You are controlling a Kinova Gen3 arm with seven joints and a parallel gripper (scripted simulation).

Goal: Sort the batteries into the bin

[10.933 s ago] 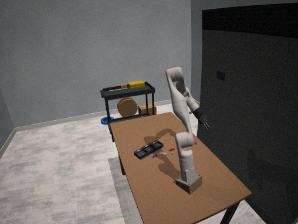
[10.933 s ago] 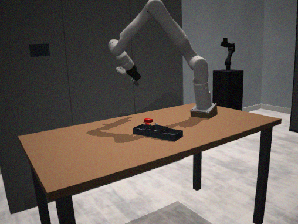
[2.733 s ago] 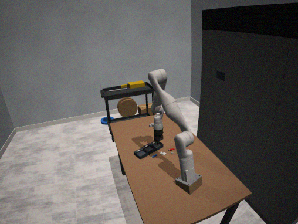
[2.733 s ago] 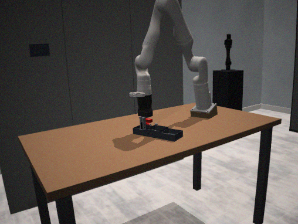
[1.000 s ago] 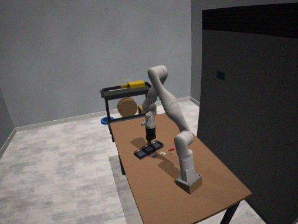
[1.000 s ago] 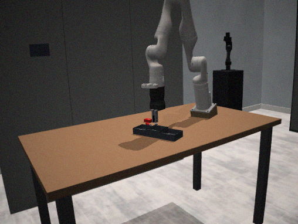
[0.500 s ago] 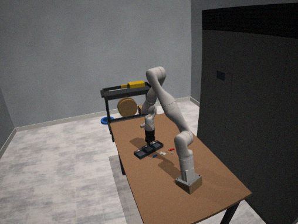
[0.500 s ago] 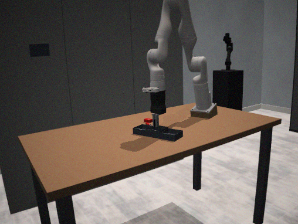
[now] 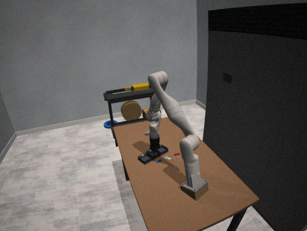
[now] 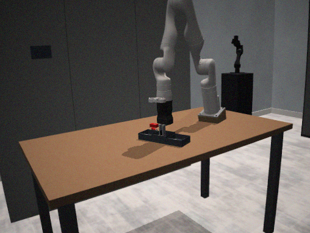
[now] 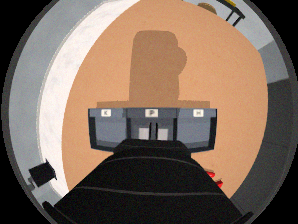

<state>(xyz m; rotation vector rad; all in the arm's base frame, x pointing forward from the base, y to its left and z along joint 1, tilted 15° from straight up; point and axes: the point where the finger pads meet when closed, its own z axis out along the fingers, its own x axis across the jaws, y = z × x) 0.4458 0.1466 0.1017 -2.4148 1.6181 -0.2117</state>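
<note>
The long bin lies 2 cm below my hand and 1 cm behind it. From my hand the other things lie so: blue battery 9 cm behind, 3 cm below, 2 cm to the right; then red piece 18 cm to the right, 6 cm behind, 3 cm below; then white piece 10 cm to the right, 8 cm behind, 3 cm below.
</note>
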